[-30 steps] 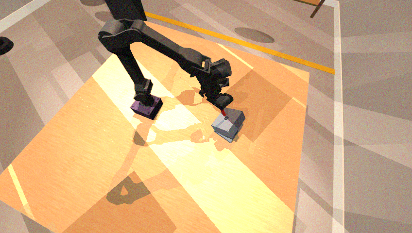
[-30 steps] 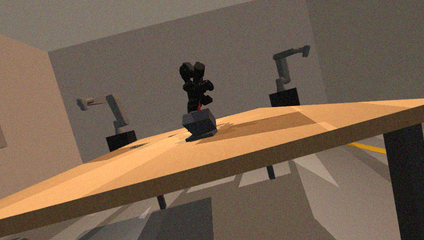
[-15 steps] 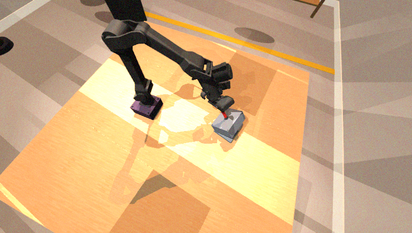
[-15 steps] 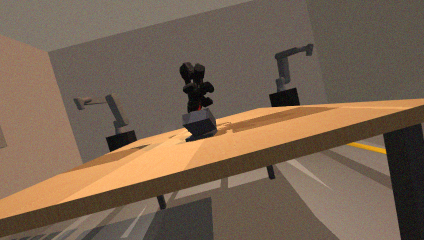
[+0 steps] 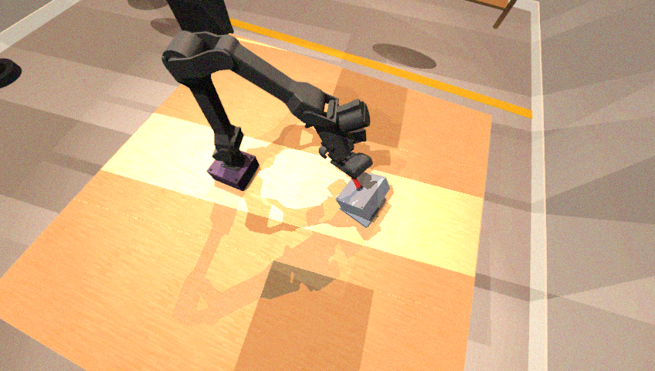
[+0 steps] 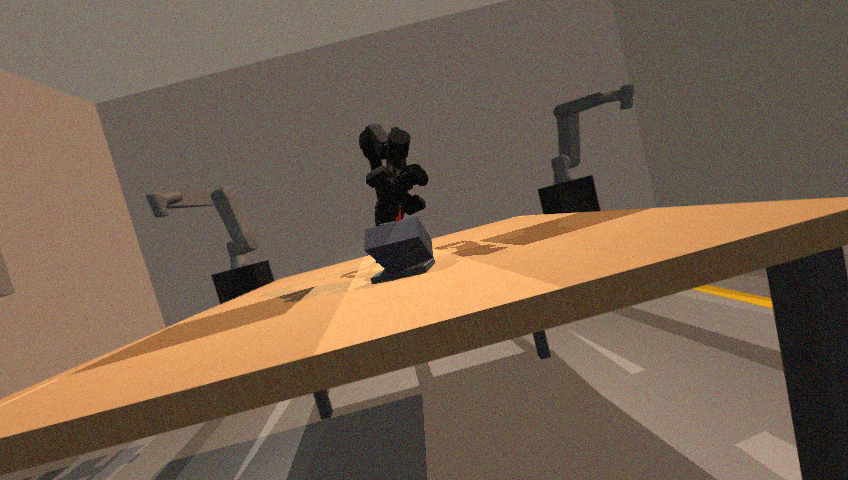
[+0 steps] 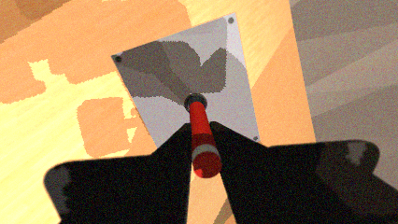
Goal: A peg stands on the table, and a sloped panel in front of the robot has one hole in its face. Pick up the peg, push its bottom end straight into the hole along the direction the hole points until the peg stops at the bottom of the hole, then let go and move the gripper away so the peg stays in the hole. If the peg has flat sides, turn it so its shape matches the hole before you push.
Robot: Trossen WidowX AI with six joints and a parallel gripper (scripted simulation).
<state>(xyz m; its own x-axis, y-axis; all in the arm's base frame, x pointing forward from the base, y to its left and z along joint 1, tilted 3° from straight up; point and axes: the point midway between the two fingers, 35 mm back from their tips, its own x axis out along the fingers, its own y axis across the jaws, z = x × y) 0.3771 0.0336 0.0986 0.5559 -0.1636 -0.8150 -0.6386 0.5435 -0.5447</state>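
Right now my gripper tip is 6 cm above the grey sloped panel, 4 cm short of it and 2 cm to the left of it. Round my gripper tip: red round peg 1 cm behind, 1 cm above.
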